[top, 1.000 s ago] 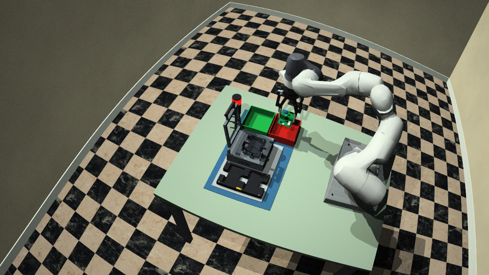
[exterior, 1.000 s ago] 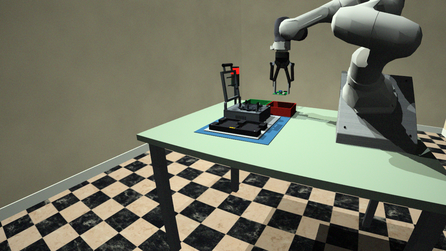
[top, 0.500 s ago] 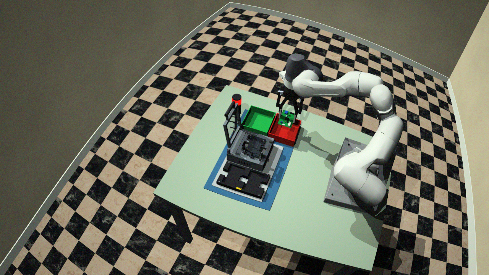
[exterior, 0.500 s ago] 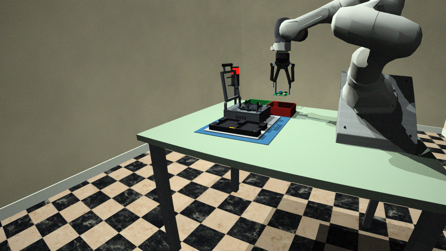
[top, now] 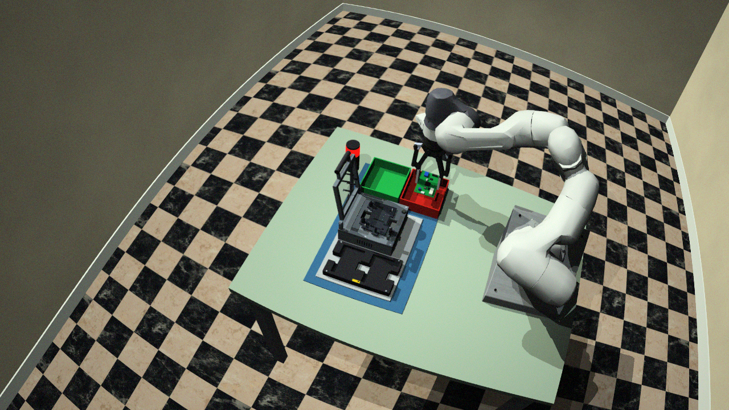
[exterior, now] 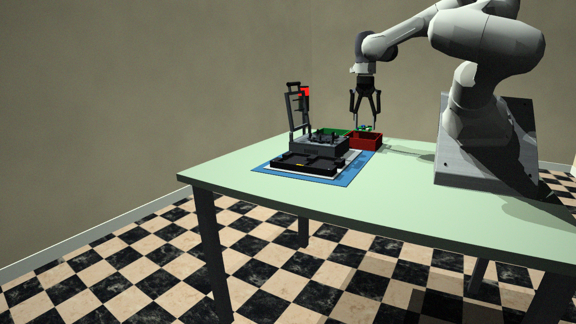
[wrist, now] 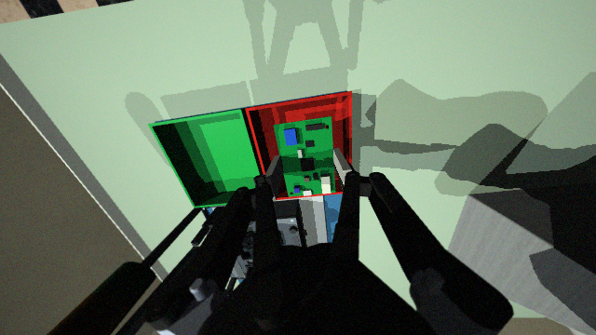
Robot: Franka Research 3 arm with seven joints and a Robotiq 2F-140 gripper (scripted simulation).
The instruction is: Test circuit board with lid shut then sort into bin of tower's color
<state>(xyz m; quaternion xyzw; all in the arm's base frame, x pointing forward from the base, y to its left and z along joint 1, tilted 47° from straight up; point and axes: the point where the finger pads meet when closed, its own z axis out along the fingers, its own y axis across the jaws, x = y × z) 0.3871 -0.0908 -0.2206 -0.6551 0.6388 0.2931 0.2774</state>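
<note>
Right now my hand is 90 mm above the red bin. Also, from my hand: tester plate (210 mm to the left, 110 mm ahead, 30 mm below); green circuit board (20 mm below); green bin (150 mm ahead, 90 mm below).
</note>
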